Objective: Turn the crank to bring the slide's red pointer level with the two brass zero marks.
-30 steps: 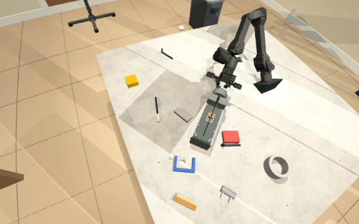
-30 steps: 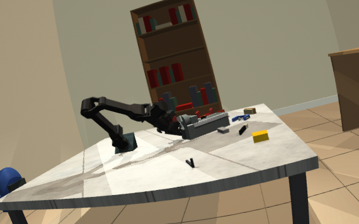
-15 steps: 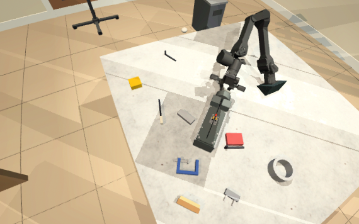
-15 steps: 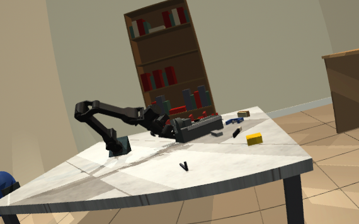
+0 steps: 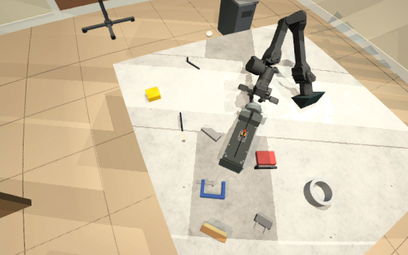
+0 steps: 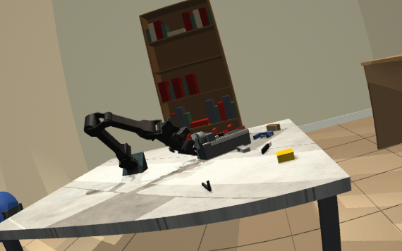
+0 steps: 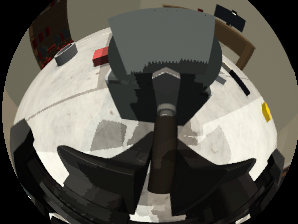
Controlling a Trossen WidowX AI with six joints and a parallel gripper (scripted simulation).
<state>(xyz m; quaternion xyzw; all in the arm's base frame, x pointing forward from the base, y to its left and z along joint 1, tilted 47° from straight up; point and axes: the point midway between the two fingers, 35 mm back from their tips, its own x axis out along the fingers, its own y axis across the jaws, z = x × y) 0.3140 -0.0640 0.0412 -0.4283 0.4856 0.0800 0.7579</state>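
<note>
Right now the crank handle is 2 cm behind my gripper tip, 1 cm to the right of it and 3 cm above it. The rest, counted from my gripper tip: grey block (21 cm ahead, 1 cm to the right, 2 cm below); then red pointer (12 cm ahead, 9 cm to the left, 5 cm above); then red block (8 cm ahead, 21 cm to the left, 2 cm below).
</note>
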